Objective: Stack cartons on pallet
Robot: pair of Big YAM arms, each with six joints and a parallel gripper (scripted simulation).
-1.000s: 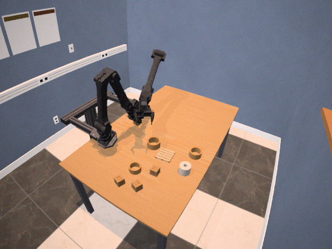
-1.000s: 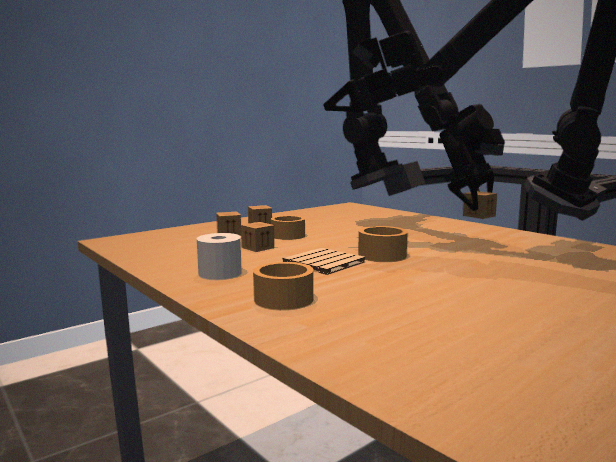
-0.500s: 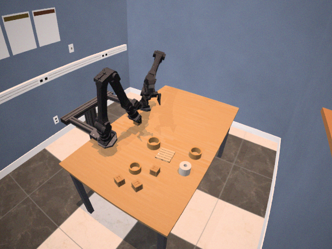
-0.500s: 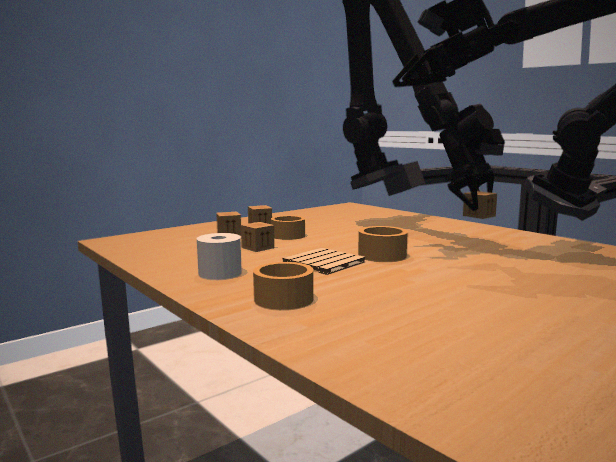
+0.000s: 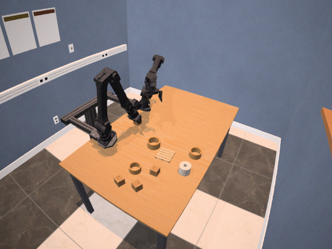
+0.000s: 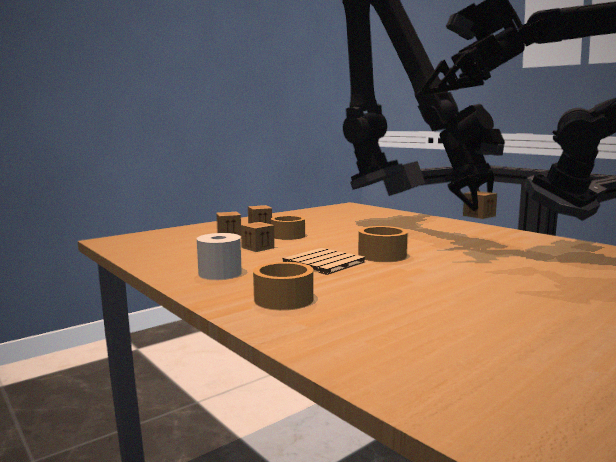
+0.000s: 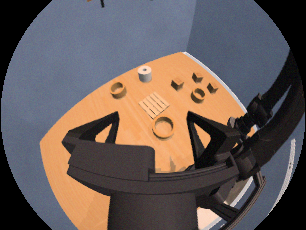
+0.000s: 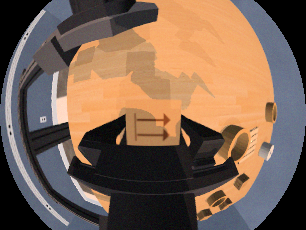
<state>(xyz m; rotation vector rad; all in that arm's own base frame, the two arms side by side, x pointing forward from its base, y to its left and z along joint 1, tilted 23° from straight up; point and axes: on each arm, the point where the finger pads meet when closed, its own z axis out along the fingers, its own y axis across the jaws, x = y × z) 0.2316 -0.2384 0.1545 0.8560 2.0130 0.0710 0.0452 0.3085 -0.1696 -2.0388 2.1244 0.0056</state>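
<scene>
My right gripper is now 350 mm short of the wooden pallet, 160 mm to the left of it and 90 mm above it. Also, from my right hand: brown carton (530 mm to the right, 330 mm ahead, 70 mm below).
</scene>
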